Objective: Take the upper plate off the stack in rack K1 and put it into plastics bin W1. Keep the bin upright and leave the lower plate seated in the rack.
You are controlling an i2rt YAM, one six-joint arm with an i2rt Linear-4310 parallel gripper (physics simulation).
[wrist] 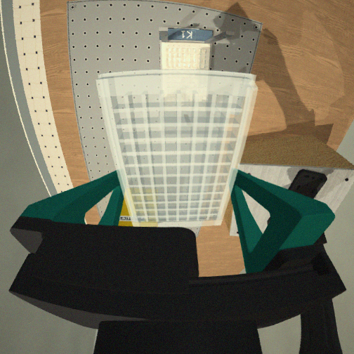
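The upper plate (175, 135), clear with a grid of wells, is held between the two green fingers of my gripper (176, 174) and reaches forward from them. Rack K1 (202, 35), with a blue label, is at the top of the wrist view, beyond the held plate. The cream lower plate (185, 56) sits in it, its near part seen through the clear plate. Part of the yellow plastics bin W1 (125, 210) shows below and behind the held plate, beside the left finger; most of it is hidden.
A grey perforated board (100, 45) lies under the rack on the wooden table (305, 35). A cream perforated strip (27, 55) runs along the left. At the right stands a box with a brown top (300, 150) and a pale side bearing a black part (309, 182).
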